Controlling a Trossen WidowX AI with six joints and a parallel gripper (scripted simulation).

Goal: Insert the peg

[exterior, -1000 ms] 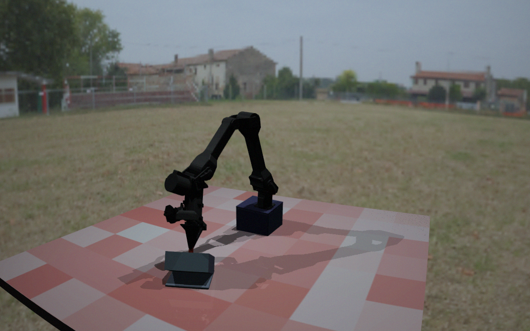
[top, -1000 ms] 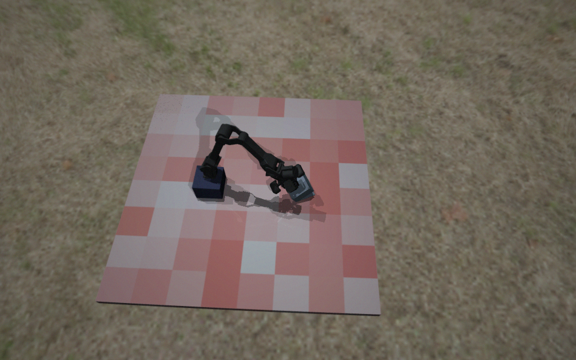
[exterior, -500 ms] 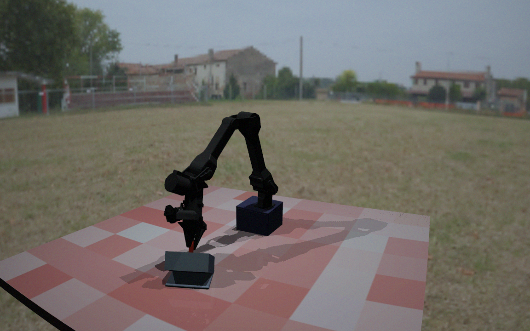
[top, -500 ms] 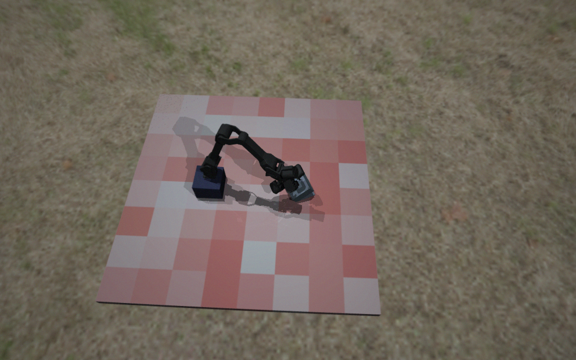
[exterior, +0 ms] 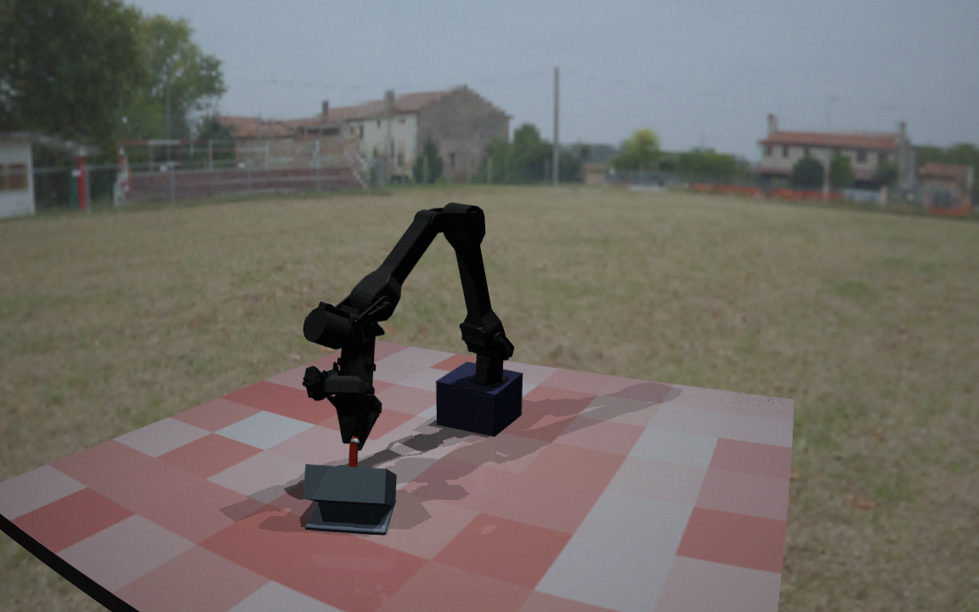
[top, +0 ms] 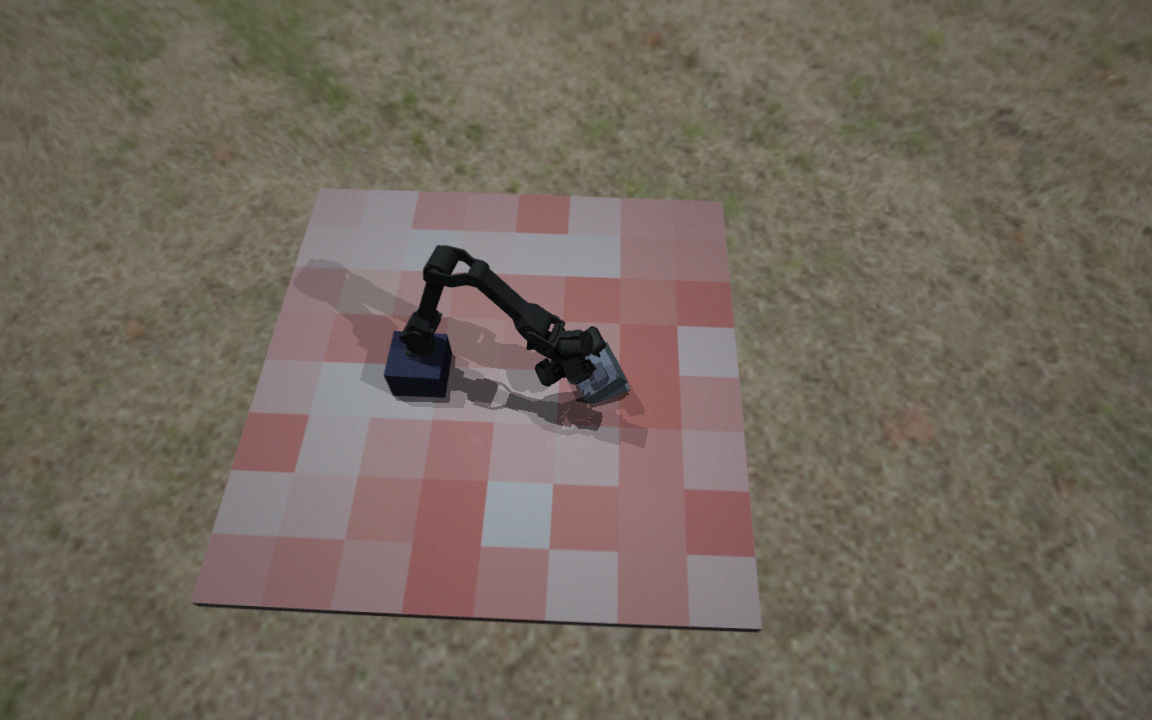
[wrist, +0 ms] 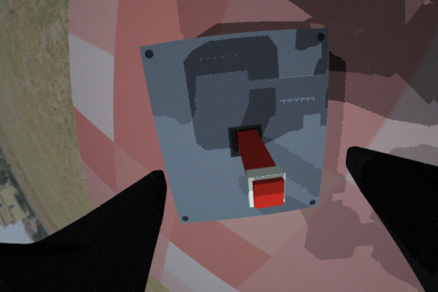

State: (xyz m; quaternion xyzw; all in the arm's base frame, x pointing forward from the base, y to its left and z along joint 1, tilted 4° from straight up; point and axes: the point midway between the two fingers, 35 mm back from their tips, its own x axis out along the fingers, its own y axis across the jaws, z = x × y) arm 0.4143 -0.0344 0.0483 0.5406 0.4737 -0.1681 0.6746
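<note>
Now: the red square peg 1 cm below my gripper tip. Also, from my gripper tip: grey sloped panel: 3 cm ahead, 2 cm to the left, 6 cm below.
</note>
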